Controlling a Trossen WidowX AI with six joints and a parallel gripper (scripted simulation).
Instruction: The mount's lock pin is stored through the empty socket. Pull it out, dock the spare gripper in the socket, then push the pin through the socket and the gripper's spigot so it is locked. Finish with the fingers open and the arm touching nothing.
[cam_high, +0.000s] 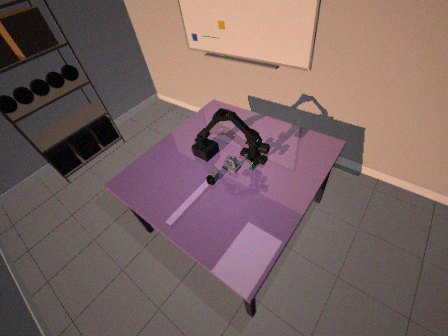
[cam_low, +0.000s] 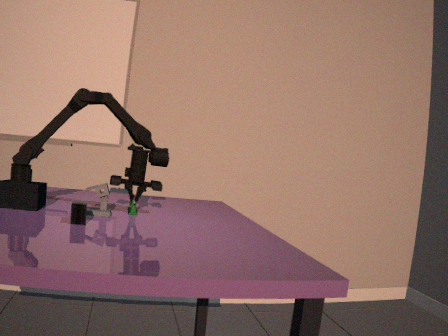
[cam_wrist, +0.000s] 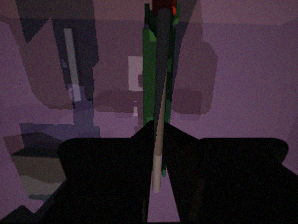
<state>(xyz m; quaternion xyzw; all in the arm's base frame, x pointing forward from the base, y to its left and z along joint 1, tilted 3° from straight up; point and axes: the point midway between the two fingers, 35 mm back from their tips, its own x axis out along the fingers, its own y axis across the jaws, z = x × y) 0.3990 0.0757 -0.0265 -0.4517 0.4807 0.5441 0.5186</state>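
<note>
Right now my gripper tip is 2 cm to the right of the green rest. The rest, counted from my gripper tip: spare gripper (24 cm to the right, 18 cm behind, 1 cm above); grey mount (12 cm behind, 9 cm to the right, 3 cm above).
</note>
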